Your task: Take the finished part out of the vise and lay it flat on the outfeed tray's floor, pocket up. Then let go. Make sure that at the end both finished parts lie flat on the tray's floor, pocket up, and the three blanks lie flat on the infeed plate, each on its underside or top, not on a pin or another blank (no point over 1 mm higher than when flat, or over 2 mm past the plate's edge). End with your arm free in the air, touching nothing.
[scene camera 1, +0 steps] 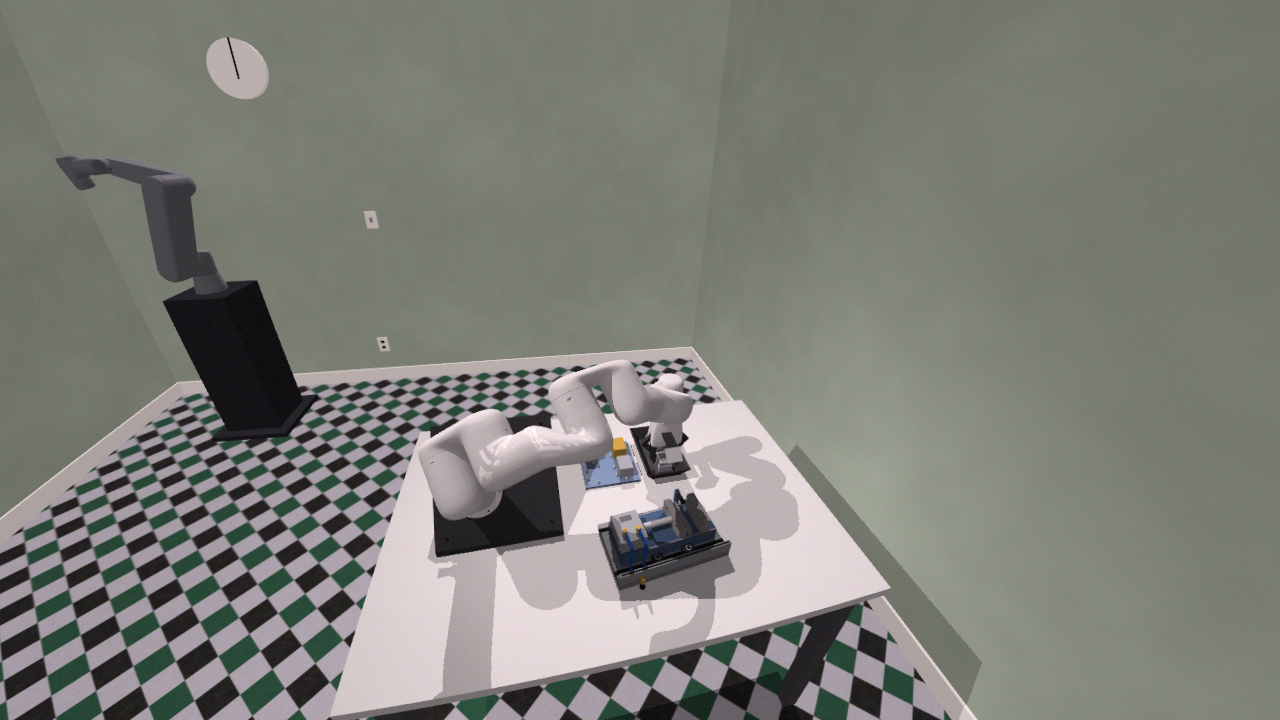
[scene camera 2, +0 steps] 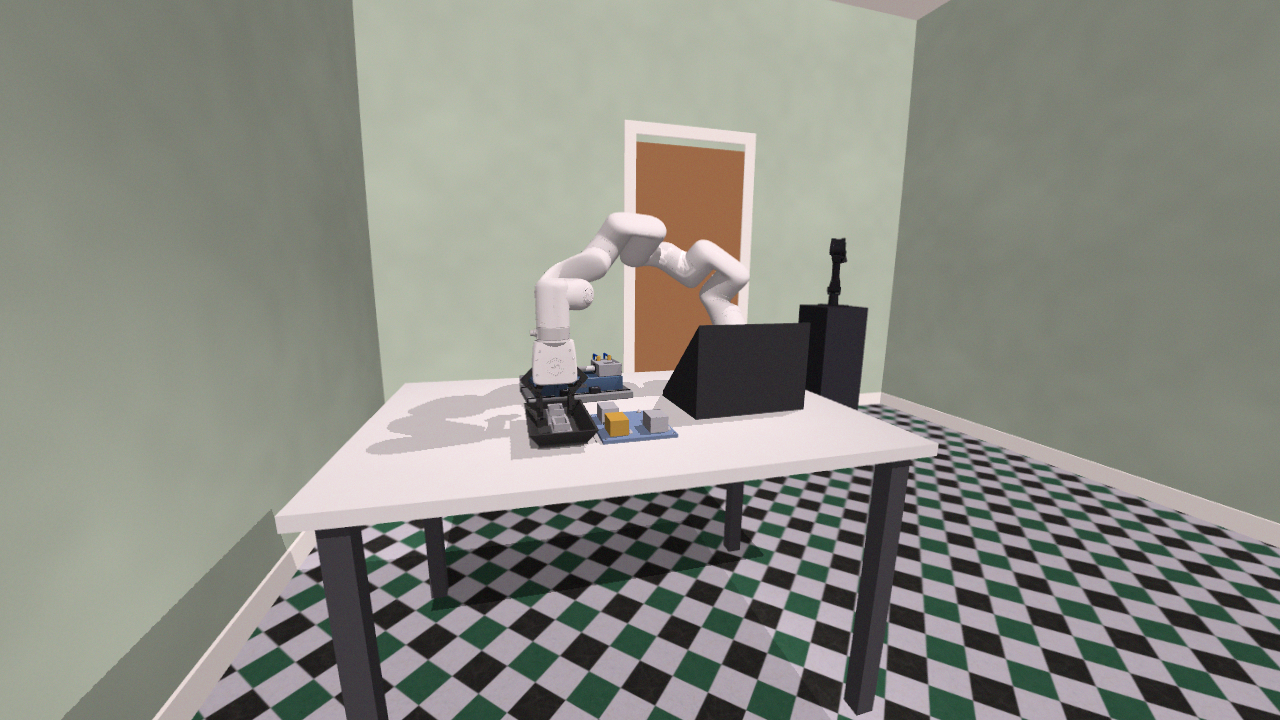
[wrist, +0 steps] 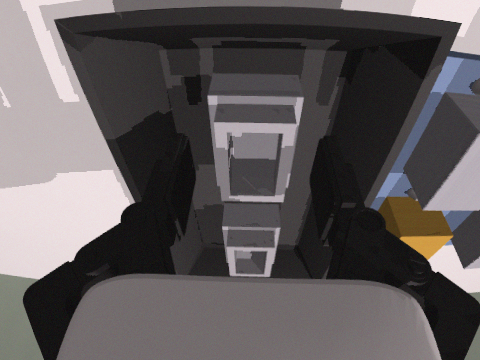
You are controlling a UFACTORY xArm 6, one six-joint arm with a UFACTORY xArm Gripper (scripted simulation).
Labels:
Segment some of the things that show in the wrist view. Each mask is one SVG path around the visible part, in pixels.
My gripper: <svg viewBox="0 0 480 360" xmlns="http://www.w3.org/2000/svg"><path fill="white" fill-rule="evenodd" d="M23 296L23 305L44 360L464 360L480 325L479 302L440 272L435 273L429 261L422 254L386 230L385 219L378 211L365 207L353 166L350 163L344 162L336 136L324 136L323 139L319 139L310 174L310 188L318 238L323 241L323 246L329 246L329 249L333 251L326 279L176 275L170 247L174 245L174 242L180 242L181 236L185 235L196 182L196 172L189 137L185 136L184 133L172 133L163 160L157 159L155 161L142 201L126 207L121 214L121 222L79 249L73 261L65 262L27 288Z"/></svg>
A grey finished part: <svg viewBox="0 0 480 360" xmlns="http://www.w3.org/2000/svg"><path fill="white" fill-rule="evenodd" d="M213 74L208 91L208 105L217 186L220 186L221 200L283 202L285 189L288 188L304 99L299 76L281 74Z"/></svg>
A yellow block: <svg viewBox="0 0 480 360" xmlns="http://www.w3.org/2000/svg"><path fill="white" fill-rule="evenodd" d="M378 210L385 219L386 230L421 253L427 260L453 237L453 233L442 211L423 211L419 202L411 197L386 197Z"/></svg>

